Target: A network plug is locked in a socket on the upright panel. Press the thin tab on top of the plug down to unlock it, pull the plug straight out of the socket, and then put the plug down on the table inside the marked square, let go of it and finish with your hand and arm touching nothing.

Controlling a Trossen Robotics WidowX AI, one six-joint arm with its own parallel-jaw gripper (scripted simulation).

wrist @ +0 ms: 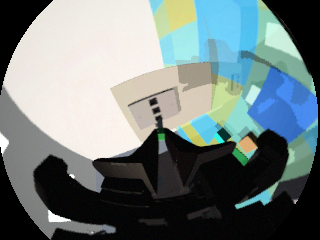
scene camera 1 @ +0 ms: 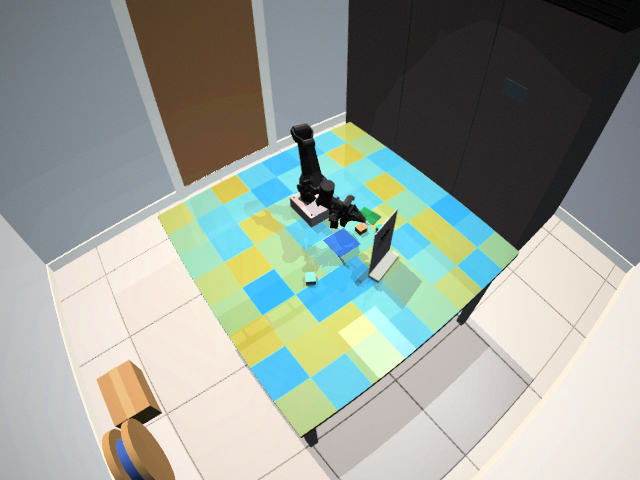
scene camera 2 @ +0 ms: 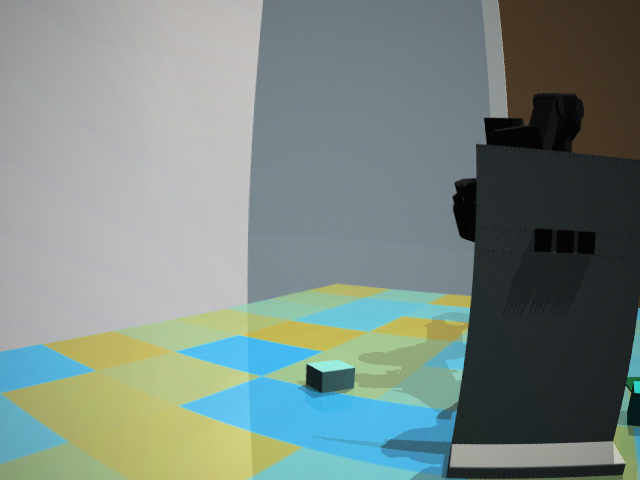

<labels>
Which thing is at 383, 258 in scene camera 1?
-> An upright panel.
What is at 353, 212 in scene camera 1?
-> The gripper.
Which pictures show the gripper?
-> The wrist view, scene camera 1 and scene camera 2: all of them.
</labels>
